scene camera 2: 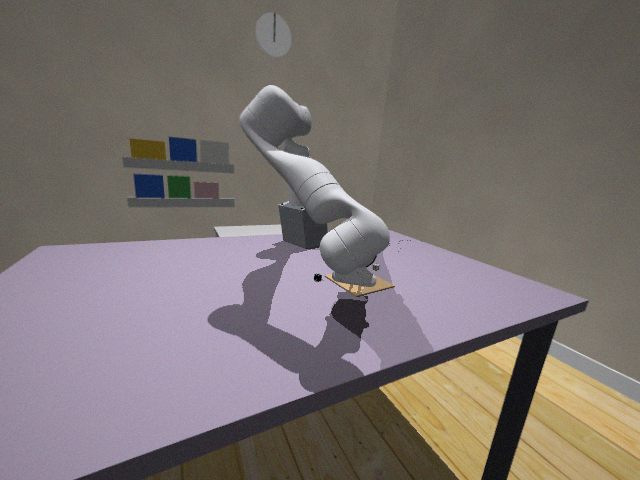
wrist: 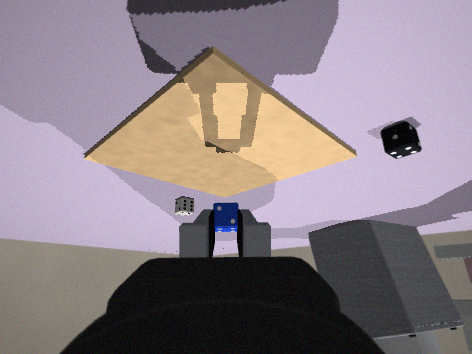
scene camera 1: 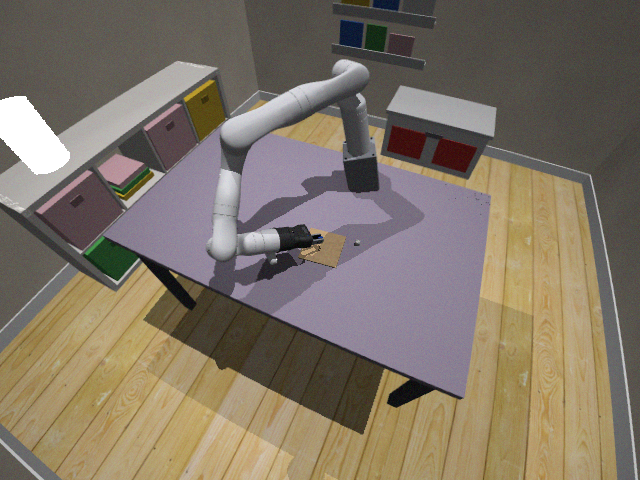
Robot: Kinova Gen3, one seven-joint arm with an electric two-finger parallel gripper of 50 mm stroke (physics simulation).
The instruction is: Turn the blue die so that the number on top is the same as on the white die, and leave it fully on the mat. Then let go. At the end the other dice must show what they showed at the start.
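Places are measured from the arm's base along level axes (x ahead, y left, z up), in millimetres.
Pixels of known places: gripper, fingertip midpoint: (wrist: 226, 226) (scene camera 1: 321, 238); arm's base at its link origin: (wrist: 398, 334) (scene camera 1: 358, 148).
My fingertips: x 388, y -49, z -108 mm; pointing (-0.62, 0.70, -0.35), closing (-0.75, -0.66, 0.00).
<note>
For each thing: its top centre in the pictures, then the offset to it from my fingertips. Level surfaces: height alone.
- tan mat at its top centre: (wrist: 221, 157) (scene camera 2: 359, 280) (scene camera 1: 322, 246) 0 mm ahead, 5 mm left, 51 mm down
- blue die at its top centre: (wrist: 225, 230) 1 mm ahead, 2 mm right, 3 mm up
- white die at its top centre: (wrist: 184, 214) (scene camera 2: 376, 264) (scene camera 1: 357, 241) 48 mm back, 124 mm left, 38 mm down
- black die at its top centre: (wrist: 403, 152) (scene camera 2: 318, 274) 62 mm back, 94 mm right, 38 mm down
- purple table at its surface level: 55 mm down
My gripper (scene camera 1: 318, 238) (wrist: 226, 226) is nearly horizontal above the tan mat (scene camera 1: 333, 254) (scene camera 2: 382, 285) (wrist: 300, 145), shut on the blue die (scene camera 1: 320, 238) (wrist: 225, 215). In the wrist view the blue die's camera-facing side shows two pips; its bright lower-image face is seen too edge-on to read. The fingers' shadow falls on the mat. The arm hides gripper and blue die in scene camera 2. The white die (scene camera 1: 357, 242) (scene camera 2: 375, 267) (wrist: 184, 205) stands off the mat; one side shows six, its bright upper face is too small to read surely.
The black die (scene camera 2: 317, 277) (wrist: 401, 140) stands on the purple table (scene camera 1: 413, 289) (scene camera 2: 155, 330) beside the mat, with four pips on its upper face. The gripper hides it in scene camera 1. The arm's grey base (scene camera 1: 360, 173) (scene camera 2: 302, 227) stands at the table's back.
</note>
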